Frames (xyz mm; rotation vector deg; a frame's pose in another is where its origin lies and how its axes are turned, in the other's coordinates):
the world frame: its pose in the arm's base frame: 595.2 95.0 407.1 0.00 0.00 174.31
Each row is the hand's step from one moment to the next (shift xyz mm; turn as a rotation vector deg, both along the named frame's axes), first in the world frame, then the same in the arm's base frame.
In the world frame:
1: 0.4 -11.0 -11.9 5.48 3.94 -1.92
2: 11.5 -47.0 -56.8 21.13 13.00 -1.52
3: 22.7 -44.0 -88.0 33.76 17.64 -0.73
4: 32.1 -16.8 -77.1 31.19 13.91 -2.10
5: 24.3 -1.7 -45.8 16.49 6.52 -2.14
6: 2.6 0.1 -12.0 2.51 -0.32 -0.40
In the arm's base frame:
1: 0.7 11.0 -11.9 -5.84 -3.38 -1.92
2: -6.8 47.9 -56.8 -22.31 -10.84 -1.52
3: -18.2 46.0 -88.0 -35.34 -14.21 -0.73
4: -30.3 19.9 -77.1 -32.42 -10.75 -2.10
5: -24.0 4.1 -45.8 -17.06 -4.85 -2.14
6: -2.6 0.2 -12.0 -2.47 0.57 -0.40

